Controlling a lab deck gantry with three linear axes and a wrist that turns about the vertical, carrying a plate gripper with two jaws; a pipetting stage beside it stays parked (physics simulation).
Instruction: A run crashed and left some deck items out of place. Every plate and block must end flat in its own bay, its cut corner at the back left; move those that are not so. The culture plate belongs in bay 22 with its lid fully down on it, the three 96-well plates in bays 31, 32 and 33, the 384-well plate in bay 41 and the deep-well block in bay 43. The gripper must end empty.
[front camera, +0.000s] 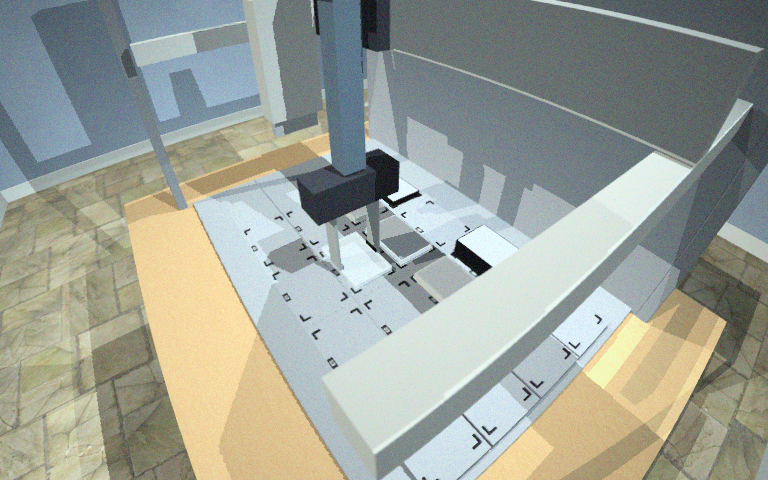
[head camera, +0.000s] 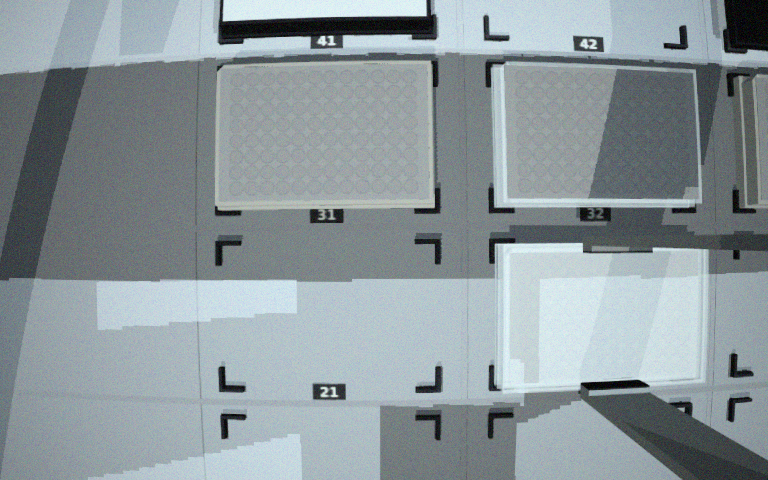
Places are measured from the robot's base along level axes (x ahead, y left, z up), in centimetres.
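Where they show: gripper, fingertip midpoint: (front camera: 355, 255) (head camera: 611, 317); robot's base, link origin: (front camera: 245, 232).
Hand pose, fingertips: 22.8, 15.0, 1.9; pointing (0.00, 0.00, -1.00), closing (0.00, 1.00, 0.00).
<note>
Each offset is from my fingertips to the top centre of the thing, as dx, dy, dz. "spot": to the spot under its first point.
The pale culture plate @(+0.0, +0.0, -0.2) (front camera: 359, 264) (head camera: 566, 333) is at bay 22, low over the deck. My gripper (front camera: 357, 257) (head camera: 616, 318) is shut on its front and back edges; how its lid sits is unclear. A 96-well plate @(+0.0, +10.7, -0.4) (front camera: 406, 240) (head camera: 555, 135) with bright rims lies in bay 32. Another @(-16.4, +10.7, -0.4) (front camera: 365, 215) (head camera: 325, 135) lies in bay 31, cut corner at the back left. A third @(+16.4, +10.7, -0.4) (front camera: 441, 276) (head camera: 761, 141) is at bay 33, partly in view. The dark-sided 384-well plate @(-16.4, +21.4, -0.4) (front camera: 400, 192) (head camera: 328, 27) is at bay 41. The deep-well block @(+16.4, +21.4, +2.3) (front camera: 488, 246) (head camera: 748, 25) stands at bay 43.
A pale beam (front camera: 481, 316) crosses the front view and hides part of the deck. The gripper's column (front camera: 344, 84) rises from its dark body. Bay 21 has corner marks @(spot: -22.4, -4.5, -1.6) (head camera: 229, 390), and bay 42 @(spot: +6.3, +16.9, -1.6) (head camera: 682, 44) lies between the 384-well plate and the deep-well block.
</note>
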